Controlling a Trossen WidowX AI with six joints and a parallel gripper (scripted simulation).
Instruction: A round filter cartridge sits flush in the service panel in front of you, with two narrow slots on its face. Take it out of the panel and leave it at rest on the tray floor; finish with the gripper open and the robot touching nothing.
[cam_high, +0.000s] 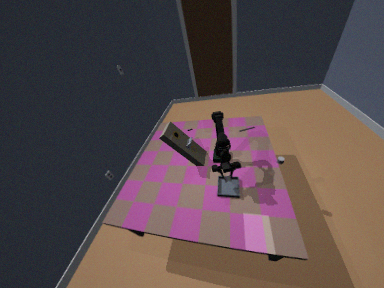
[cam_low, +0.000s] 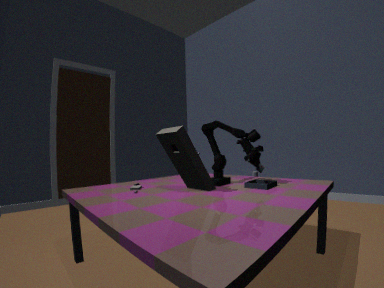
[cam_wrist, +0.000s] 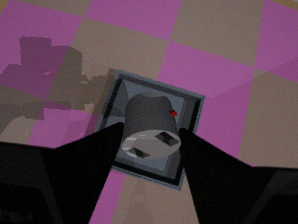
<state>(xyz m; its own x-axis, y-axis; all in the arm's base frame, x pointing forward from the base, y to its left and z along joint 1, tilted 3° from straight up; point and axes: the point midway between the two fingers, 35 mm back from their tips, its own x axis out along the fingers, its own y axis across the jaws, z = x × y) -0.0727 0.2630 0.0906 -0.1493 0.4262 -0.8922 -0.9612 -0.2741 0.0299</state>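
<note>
Now: the round grey filter cartridge right at my gripper tip. Also, from my gripper tip: flat item 55 cm ahead, 57 cm to the right, 11 cm below; dark tray 11 cm below.
</note>
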